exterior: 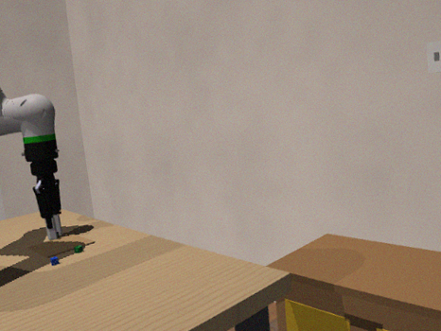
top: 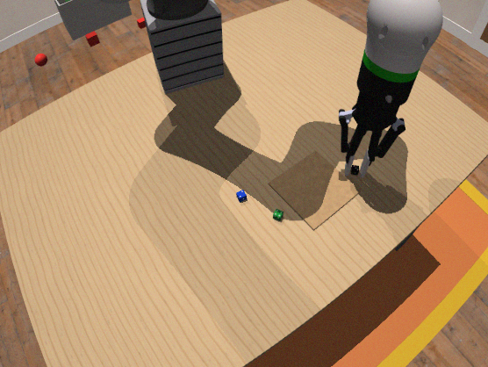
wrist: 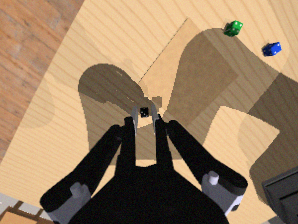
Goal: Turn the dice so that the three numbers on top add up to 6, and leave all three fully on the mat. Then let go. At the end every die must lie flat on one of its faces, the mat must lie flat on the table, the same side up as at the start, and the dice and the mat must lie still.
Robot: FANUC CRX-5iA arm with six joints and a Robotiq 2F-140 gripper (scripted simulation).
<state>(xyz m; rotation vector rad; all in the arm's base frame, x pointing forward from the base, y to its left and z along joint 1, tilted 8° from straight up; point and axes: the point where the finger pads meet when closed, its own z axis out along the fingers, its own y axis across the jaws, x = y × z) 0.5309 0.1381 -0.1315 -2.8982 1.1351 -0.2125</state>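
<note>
Right now the black die is 3 cm below my hand. Also, from my hand: green die: 20 cm to the right, 3 cm below, 1 cm behind; blue die: 24 cm to the right, 8 cm behind, 3 cm below; tan mat: 10 cm to the right, 3 cm below, 2 cm behind.
</note>
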